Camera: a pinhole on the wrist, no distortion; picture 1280 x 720 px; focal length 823.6 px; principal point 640.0 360.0 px. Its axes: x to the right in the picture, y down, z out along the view. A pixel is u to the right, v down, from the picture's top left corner.
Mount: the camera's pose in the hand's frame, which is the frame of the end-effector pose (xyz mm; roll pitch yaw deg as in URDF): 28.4 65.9 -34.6 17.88 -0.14 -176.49
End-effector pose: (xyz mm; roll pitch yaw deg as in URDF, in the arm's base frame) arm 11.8 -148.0 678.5 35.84 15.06 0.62
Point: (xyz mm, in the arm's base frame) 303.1 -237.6 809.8
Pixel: outside the picture
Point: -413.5 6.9 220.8
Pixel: behind the camera
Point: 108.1 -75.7 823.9
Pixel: 458.1 116.3
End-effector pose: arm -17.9 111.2 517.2 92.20 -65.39 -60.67
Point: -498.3 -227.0 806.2
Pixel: 278.5 615.7
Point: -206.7 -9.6 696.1
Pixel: 168.4 636.7
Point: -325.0 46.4 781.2
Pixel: 217.5 305.2
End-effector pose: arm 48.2 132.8 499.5 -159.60 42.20 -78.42
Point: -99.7 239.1 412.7
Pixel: 959.9 51.8
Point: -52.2 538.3 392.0
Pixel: 1212.2 414.9
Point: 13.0 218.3 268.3
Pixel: 433.9 527.4
